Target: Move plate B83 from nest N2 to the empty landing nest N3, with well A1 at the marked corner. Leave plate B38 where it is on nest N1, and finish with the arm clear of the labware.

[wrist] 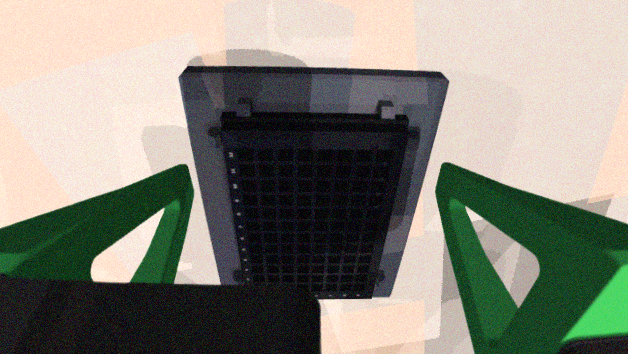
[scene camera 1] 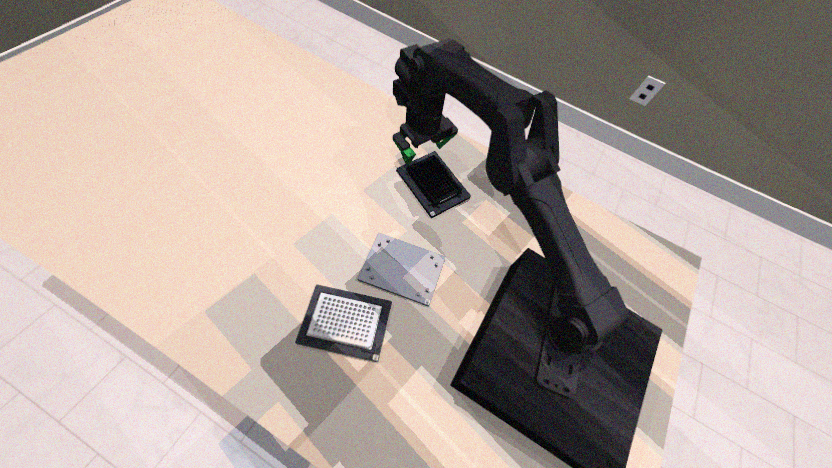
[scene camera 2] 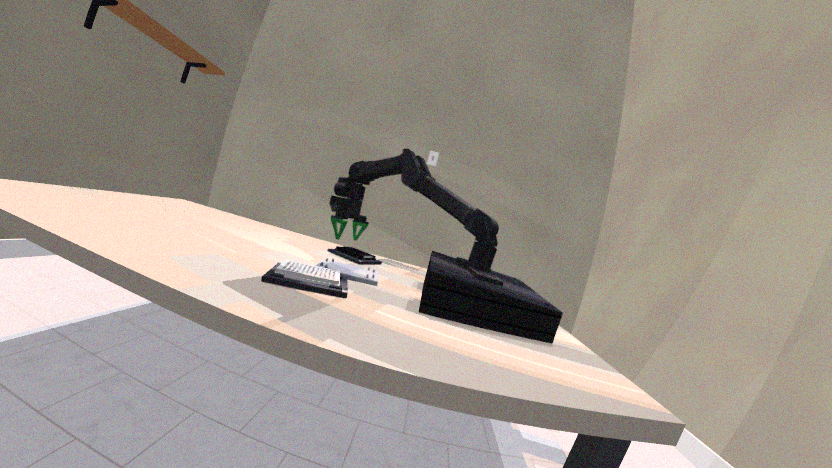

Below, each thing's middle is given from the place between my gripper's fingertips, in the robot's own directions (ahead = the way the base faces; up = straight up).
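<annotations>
Relative to the grey metal nest plate [scene camera 1: 395, 266], my hand is 280 mm to the right of it, 60 mm past it and 40 mm above it.
</annotations>
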